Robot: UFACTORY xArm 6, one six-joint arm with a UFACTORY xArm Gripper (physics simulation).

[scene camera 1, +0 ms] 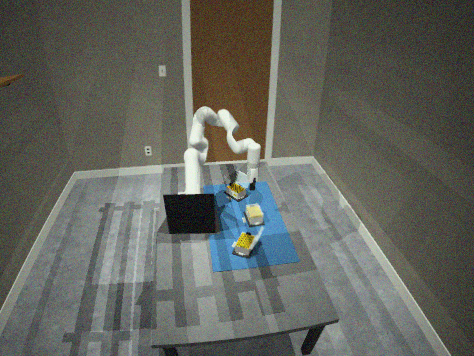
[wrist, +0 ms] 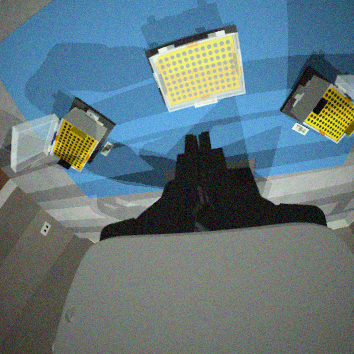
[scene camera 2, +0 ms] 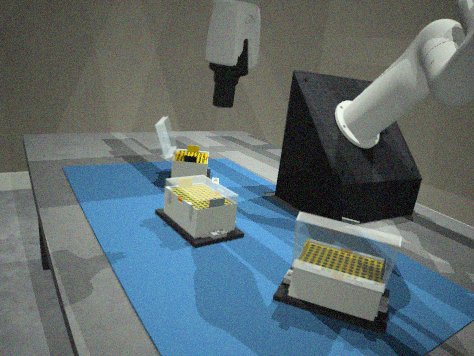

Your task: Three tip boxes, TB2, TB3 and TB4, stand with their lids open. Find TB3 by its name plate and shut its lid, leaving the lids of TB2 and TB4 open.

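Seen in the pictures: gripper, between the fingertips: (scene camera 1: 252, 189) (wrist: 200, 149) (scene camera 2: 222, 106); arm's base, origin of its link: (scene camera 1: 193, 198) (scene camera 2: 356, 125).
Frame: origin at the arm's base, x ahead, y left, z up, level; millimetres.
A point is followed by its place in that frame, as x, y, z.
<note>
The middle box, TB3 (scene camera 1: 254, 215) {369, -96, -124} (scene camera 2: 200, 217) {420, 18, -153} (wrist: 199, 70) {391, -43, -121}, has its clear lid lying down over its yellow rack; its plate (scene camera 2: 215, 180) {204, -249, -197} is unreadable. The box with plate TB4 (wrist: 300, 129) {202, -250, -197} is the right one (wrist: 330, 112) {268, -277, -142} in the wrist view, front one (scene camera 1: 244, 245) {245, -321, -142} in scene camera 1, far one (scene camera 2: 190, 167) {291, -235, -151} in scene camera 2; its lid (scene camera 1: 258, 237) {311, -359, -56} (scene camera 2: 164, 137) {346, -274, -84} stands open. TB2 (scene camera 1: 236, 192) {326, 205, -148} (scene camera 2: 335, 287) (wrist: 75, 142) {340, 234, -142} has its lid (scene camera 1: 243, 177) {399, 294, -85} (scene camera 2: 350, 231) {407, 296, -57} (wrist: 34, 142) {389, 295, -107} open. My gripper (scene camera 1: 252, 188) {366, -27, 28} (scene camera 2: 223, 105) {366, -27, 28} (wrist: 200, 149) {366, -27, 28} is shut, empty, above and apart from the boxes.
The boxes stand on a blue mat (scene camera 1: 225, 260) {125, -362, -199} (scene camera 2: 145, 300) {573, 132, -199} (wrist: 115, 20) {505, 62, -199} on the grey table (scene camera 1: 200, 325) {-79, -747, -202} (scene camera 2: 55, 215) {618, -181, -202}. A black sloped pedestal (scene camera 1: 190, 214) {-30, -98, -45} (scene camera 2: 310, 165) {130, -9, -91} carries the arm beside the mat. The raised lids of TB2 and TB4 stick up above their racks.
</note>
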